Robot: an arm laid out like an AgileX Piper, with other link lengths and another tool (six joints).
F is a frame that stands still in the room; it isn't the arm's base.
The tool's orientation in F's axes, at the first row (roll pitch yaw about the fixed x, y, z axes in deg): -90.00 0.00 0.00
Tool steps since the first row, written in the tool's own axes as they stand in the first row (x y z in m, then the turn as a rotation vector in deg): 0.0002 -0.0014 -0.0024 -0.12 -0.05 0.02; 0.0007 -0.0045 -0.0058 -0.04 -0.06 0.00; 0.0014 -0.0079 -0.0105 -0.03 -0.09 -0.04; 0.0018 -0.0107 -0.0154 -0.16 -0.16 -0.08; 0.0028 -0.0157 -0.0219 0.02 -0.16 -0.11; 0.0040 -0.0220 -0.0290 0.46 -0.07 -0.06; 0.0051 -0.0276 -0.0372 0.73 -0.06 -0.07; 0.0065 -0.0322 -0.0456 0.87 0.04 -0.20; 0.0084 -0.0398 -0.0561 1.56 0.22 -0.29; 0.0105 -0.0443 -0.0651 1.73 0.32 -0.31; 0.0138 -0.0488 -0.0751 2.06 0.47 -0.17; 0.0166 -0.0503 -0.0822 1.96 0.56 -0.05; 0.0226 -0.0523 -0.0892 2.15 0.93 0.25
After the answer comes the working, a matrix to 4 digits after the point.
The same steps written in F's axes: 0.0002 -0.0024 0.0014 -0.12 0.02 0.05; 0.0007 -0.0058 0.0045 -0.04 0.00 0.06; 0.0014 -0.0105 0.0079 -0.03 -0.04 0.09; 0.0018 -0.0154 0.0107 -0.16 -0.08 0.16; 0.0028 -0.0219 0.0157 0.02 -0.11 0.16; 0.0040 -0.0290 0.0220 0.46 -0.06 0.07; 0.0051 -0.0372 0.0276 0.73 -0.07 0.06; 0.0065 -0.0456 0.0322 0.87 -0.20 -0.04; 0.0084 -0.0561 0.0398 1.56 -0.29 -0.22; 0.0105 -0.0651 0.0443 1.73 -0.31 -0.32; 0.0138 -0.0751 0.0488 2.06 -0.17 -0.47; 0.0166 -0.0822 0.0503 1.96 -0.05 -0.56; 0.0226 -0.0892 0.0523 2.15 0.25 -0.93
The tool's axes in the first row as the columns of a matrix, in F's axes (rounded; the answer above uses it unrounded):
1.0000 0.0000 0.0000
0.0000 0.0000 1.0000
0.0000 -1.0000 0.0000

